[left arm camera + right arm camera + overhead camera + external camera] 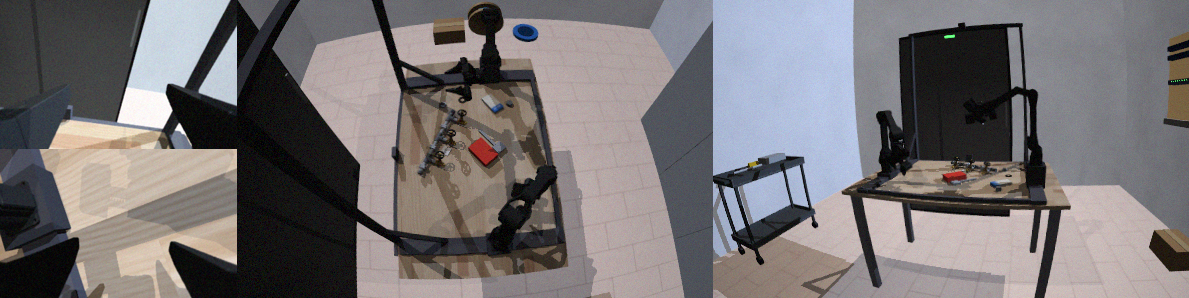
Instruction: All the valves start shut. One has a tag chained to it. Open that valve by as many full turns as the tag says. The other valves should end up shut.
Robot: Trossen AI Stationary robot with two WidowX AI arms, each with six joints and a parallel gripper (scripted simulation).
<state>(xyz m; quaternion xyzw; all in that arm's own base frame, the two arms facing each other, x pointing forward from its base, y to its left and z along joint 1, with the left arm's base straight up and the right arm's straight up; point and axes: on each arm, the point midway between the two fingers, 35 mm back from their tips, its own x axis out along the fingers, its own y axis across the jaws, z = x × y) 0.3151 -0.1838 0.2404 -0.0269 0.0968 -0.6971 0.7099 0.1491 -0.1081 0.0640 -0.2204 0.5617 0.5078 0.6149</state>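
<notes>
The white tag is 360 mm below my left hand, 130 mm to the right of it and 60 mm behind it. From my left hand the other things lie so: grey tool 360 mm below, 160 mm ahead, 100 mm to the right; red block 350 mm below, 150 mm to the right, 120 mm ahead.
</notes>
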